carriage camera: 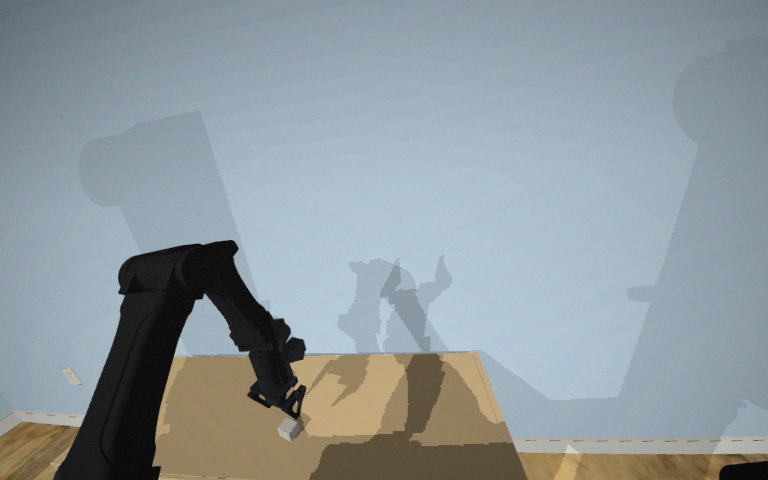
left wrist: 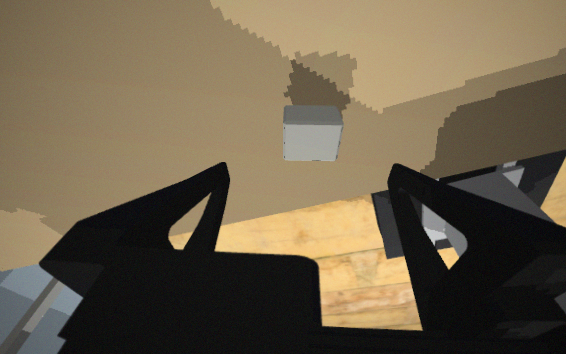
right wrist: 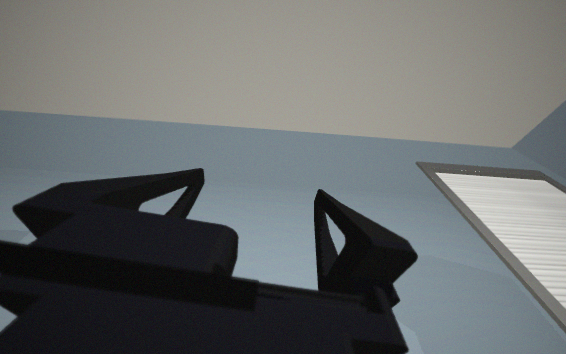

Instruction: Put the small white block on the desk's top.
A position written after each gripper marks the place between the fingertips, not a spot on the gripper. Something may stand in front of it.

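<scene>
Left gripper (carriage camera: 283,411), (left wrist: 307,171). Right gripper (right wrist: 261,185). White block (left wrist: 310,133); out of frame in the right wrist view. Window with blinds (right wrist: 510,209). Wooden shelf unit (carriage camera: 395,409), (left wrist: 108,108).
</scene>
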